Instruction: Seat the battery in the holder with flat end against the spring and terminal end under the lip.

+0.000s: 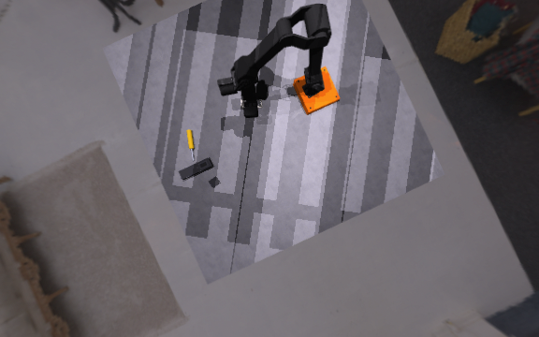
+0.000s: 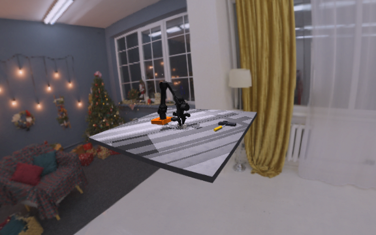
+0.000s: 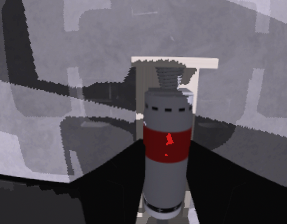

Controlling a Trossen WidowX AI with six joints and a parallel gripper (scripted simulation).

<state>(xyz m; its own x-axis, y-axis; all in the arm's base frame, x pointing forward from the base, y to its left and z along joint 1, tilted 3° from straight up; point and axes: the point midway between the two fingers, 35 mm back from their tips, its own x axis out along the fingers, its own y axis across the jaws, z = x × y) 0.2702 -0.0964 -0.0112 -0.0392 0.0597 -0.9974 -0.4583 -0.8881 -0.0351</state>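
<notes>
My gripper tip is 1 cm below the battery. Round my gripper tip: yellow screwdriver 36 cm ahead, 3 cm to the left; then black remote 40 cm ahead, 13 cm to the left; then black battery door 36 cm ahead, 23 cm to the left, 1 cm below.
</notes>
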